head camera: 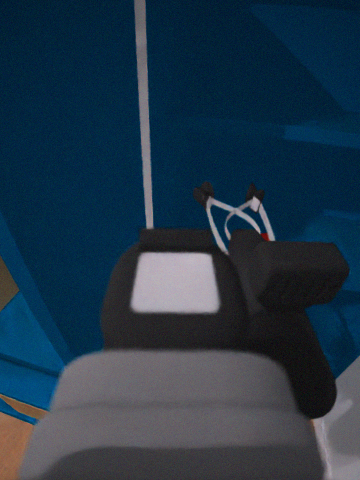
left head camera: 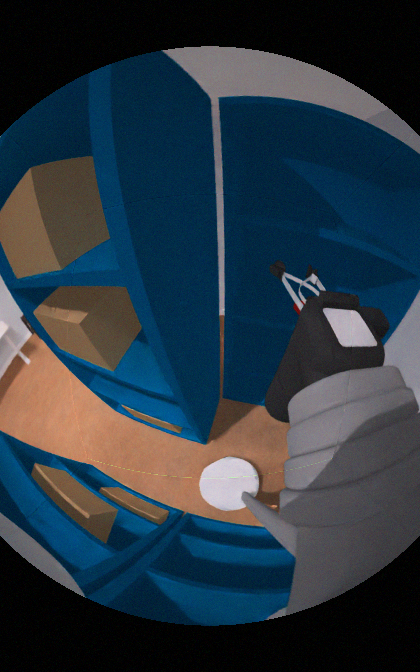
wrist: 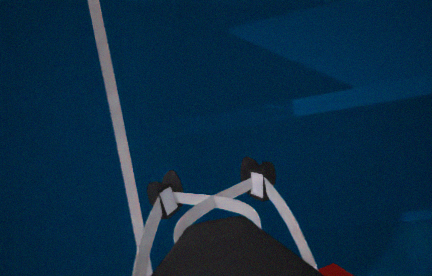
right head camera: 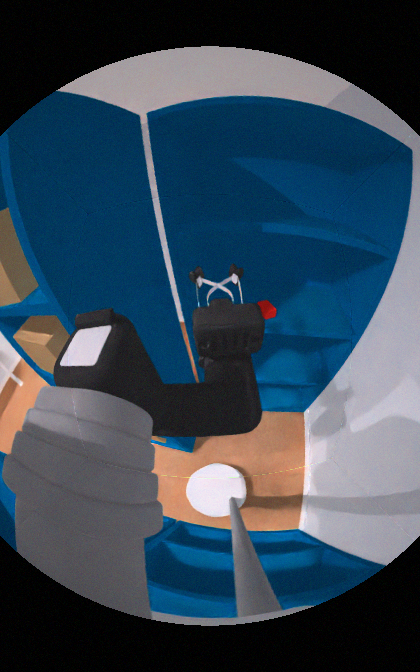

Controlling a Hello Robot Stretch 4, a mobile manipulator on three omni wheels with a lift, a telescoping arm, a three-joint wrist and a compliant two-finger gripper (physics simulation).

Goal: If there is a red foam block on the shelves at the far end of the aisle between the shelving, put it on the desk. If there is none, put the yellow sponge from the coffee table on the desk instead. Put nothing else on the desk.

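Places are measured from the robot's base along level axes (x back, y right, z up), in centimetres.
Pixels of known places: gripper, fingertip midpoint: (head camera: pixel 227 188) (wrist: pixel 211 178).
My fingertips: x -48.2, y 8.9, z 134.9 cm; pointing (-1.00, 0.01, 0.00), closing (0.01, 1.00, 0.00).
Observation:
Behind a point stands the place of what it marks.
A red foam block (head camera: pixel 265 237) @(x -80.3, y 33.6, z 100.9 cm) (left head camera: pixel 297 308) (right head camera: pixel 267 309) (wrist: pixel 334 270) @(x -80.6, y 33.8, z 100.9 cm) lies on a shelf board (right head camera: pixel 325 305) of the blue shelf unit facing me. It is partly hidden behind my gripper and wrist. In the wrist view a small part of it shows at the lower right edge. My gripper (head camera: pixel 230 195) @(x -48.2, y 8.9, z 134.9 cm) (left head camera: pixel 295 270) (right head camera: pixel 216 273) (wrist: pixel 211 178) @(x -48.2, y 8.9, z 134.9 cm) is open and empty, its fingertips pointing toward the unit. In the right head view the block is to the right of and a little lower than the fingertips. The sponge, coffee table and desk cannot be made out.
A blue side panel (left head camera: pixel 170 225) (right head camera: pixel 75 215) stands left, with a narrow gap before the facing unit. Cardboard boxes (left head camera: pixel 75 215) (left head camera: pixel 95 325) sit on its shelves. A white round base (left head camera: pixel 220 480) (right head camera: pixel 212 490) with a grey pole (right head camera: pixel 250 565) stands on the floor. A pale wall (right head camera: pixel 370 425) is right.

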